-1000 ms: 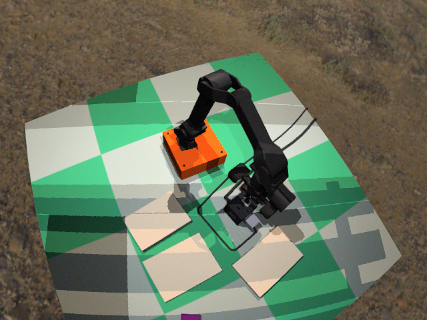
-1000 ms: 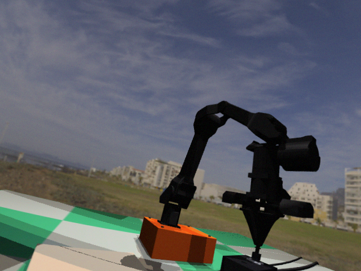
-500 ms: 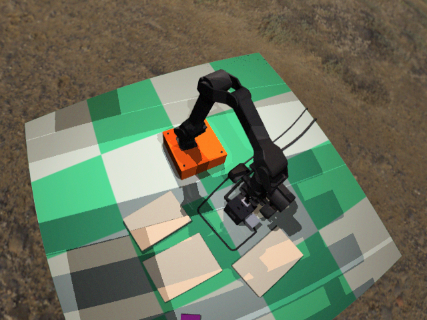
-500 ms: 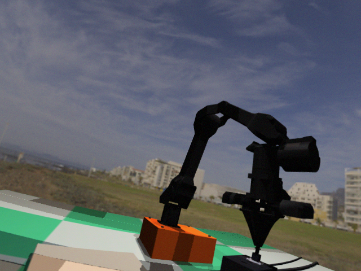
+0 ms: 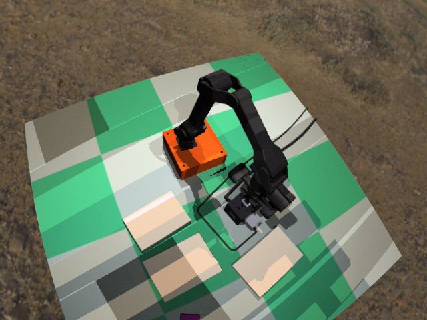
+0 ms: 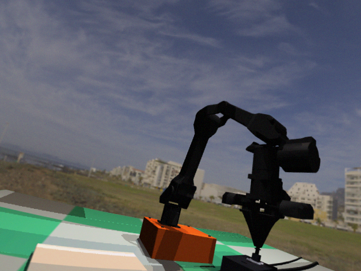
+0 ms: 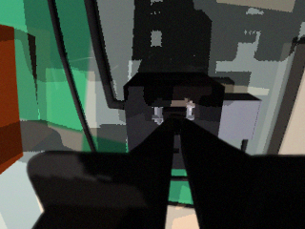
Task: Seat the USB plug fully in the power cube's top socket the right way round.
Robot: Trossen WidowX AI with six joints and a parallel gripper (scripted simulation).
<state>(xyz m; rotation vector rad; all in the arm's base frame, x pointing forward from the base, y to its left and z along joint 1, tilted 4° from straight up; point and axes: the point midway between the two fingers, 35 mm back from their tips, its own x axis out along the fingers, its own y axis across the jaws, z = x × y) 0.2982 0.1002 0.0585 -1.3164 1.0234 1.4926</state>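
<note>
My gripper tip is now 2 cm above the USB plug. Round my gripper tip: purple object (33 cm to the right, 29 cm ahead, 10 cm below).
</note>
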